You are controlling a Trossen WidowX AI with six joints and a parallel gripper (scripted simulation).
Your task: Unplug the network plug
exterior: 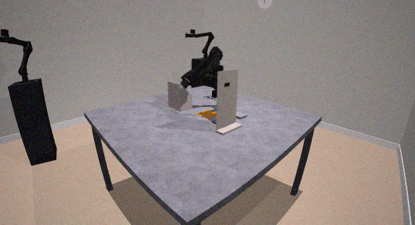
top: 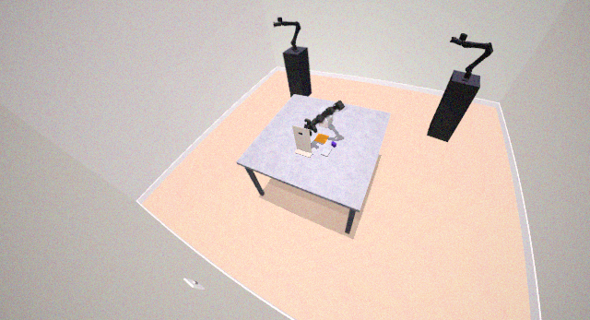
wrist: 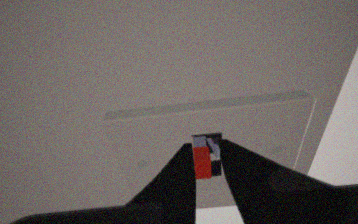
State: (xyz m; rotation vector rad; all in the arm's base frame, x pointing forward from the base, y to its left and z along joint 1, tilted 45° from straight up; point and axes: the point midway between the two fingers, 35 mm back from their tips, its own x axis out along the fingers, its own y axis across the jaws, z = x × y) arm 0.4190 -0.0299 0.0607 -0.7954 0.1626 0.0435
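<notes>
Right now my gripper tip is 250 mm above the orange marked square, 230 mm past it and 60 mm to the right of it. Also, from my gripper tip: flat pale plate (250 mm below, 200 mm to the left, 80 mm behind); network plug (right at my gripper tip); upright beige panel (100 mm below, 30 mm ahead).
</notes>
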